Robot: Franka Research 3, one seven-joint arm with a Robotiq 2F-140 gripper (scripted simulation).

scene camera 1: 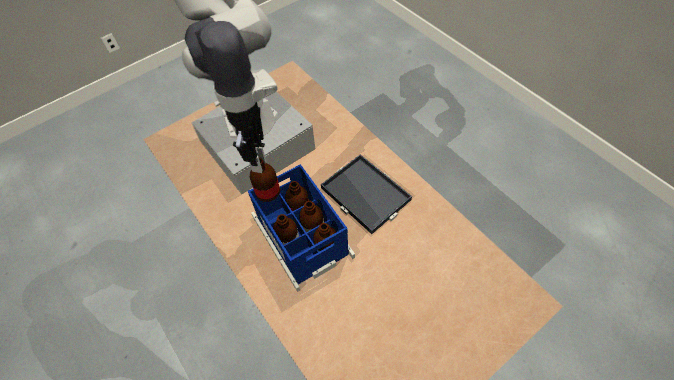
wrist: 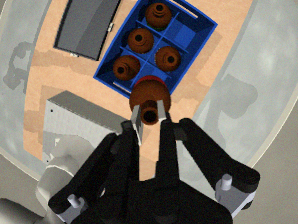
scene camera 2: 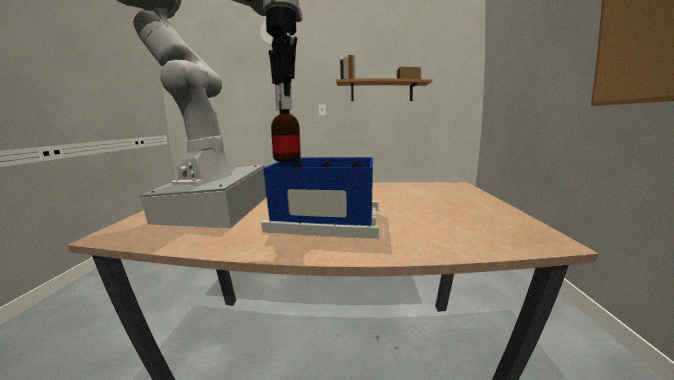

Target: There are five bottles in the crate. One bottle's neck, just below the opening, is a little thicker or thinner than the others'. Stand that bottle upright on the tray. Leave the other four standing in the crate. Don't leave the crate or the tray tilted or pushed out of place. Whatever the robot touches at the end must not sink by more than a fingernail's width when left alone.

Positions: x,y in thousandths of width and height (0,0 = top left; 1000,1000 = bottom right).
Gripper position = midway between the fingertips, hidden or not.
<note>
In view: the gripper (scene camera 2: 422,288), a blue crate (scene camera 1: 452,675), a dark grey tray (scene camera 1: 551,520) and a bottle (scene camera 2: 424,343).
The gripper also shows in scene camera 1 (scene camera 1: 385,438) and in the wrist view (wrist: 505,498). Scene camera 2 misses the dark grey tray, which is hidden by the blue crate.
</note>
